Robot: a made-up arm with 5 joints.
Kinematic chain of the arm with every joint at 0, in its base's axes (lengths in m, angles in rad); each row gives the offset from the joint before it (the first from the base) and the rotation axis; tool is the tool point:
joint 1: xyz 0 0 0.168 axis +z
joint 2: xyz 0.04 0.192 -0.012 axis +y
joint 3: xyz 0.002 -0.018 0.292 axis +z
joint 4: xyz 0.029 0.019 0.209 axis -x
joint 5: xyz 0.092 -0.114 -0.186 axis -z
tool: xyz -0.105 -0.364 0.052
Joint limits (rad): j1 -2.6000..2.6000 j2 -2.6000..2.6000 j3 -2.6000..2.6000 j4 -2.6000..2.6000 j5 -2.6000..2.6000
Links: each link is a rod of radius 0.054 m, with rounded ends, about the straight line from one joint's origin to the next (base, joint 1, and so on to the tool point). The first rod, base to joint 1, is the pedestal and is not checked.
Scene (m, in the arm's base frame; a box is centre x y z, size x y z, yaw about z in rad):
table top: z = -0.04
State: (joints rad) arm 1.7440 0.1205 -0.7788 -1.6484 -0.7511
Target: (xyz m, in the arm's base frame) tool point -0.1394 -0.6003 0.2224
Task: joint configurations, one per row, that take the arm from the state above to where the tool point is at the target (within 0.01 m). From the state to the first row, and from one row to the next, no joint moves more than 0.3 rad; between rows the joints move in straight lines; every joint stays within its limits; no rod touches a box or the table.
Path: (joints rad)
1: 1.7072 0.0031 -0.9446 -1.3587 -0.6915
2: 1.6705 -0.1143 -1.1104 -1.0689 -0.6319
3: 1.6337 -0.2317 -1.2763 -0.7792 -0.5723
4: 1.5970 -0.3491 -1.4421 -0.4895 -0.5127
5: 1.5602 -0.4664 -1.6079 -0.1997 -0.4530
6: 1.5234 -0.5838 -1.7737 0.0900 -0.3934

